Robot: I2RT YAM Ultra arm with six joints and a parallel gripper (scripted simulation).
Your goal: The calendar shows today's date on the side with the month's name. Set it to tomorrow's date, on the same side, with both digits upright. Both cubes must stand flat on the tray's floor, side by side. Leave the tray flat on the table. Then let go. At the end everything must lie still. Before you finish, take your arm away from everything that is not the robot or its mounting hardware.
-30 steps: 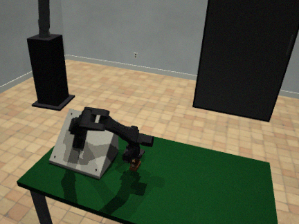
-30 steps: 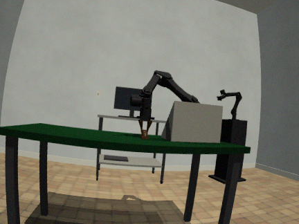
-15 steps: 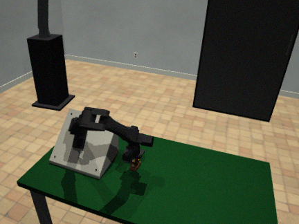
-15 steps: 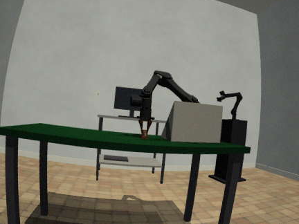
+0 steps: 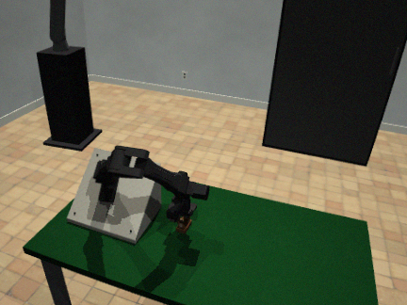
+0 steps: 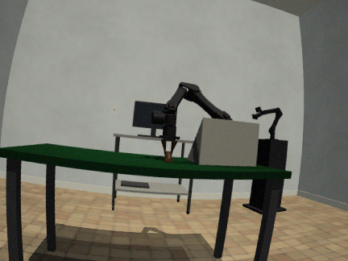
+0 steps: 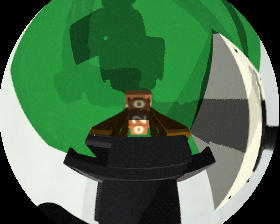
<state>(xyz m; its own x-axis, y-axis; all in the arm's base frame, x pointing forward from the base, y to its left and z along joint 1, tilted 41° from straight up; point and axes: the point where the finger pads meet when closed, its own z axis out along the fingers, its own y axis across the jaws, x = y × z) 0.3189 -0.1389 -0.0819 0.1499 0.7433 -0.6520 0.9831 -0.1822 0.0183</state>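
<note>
Right now the wooden calendar tray is 30 mm below my hand and 20 mm to the left of it.
</note>
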